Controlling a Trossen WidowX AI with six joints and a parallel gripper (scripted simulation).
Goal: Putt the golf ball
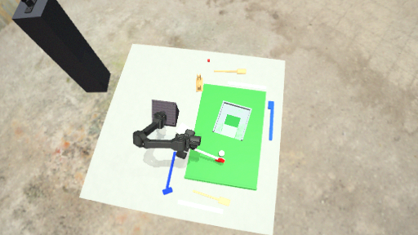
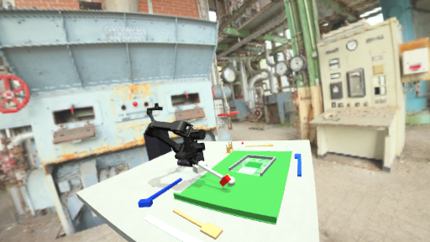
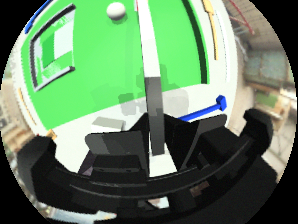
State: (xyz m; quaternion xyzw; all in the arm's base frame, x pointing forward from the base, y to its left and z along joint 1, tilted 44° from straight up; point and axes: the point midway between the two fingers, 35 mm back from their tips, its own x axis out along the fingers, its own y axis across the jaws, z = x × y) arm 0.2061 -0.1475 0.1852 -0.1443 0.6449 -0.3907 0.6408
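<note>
Now: gripper tip 14 cm to the right of the white block, 7 cm above it and 4 cm past it. Round my gripper tip: white golf ball: 23 cm ahead, 7 cm below, 2 cm to the right; green mat: 27 cm ahead, 13 cm to the left, 9 cm below; red putter: 11 cm ahead, 3 cm to the right, 1 cm below.
</note>
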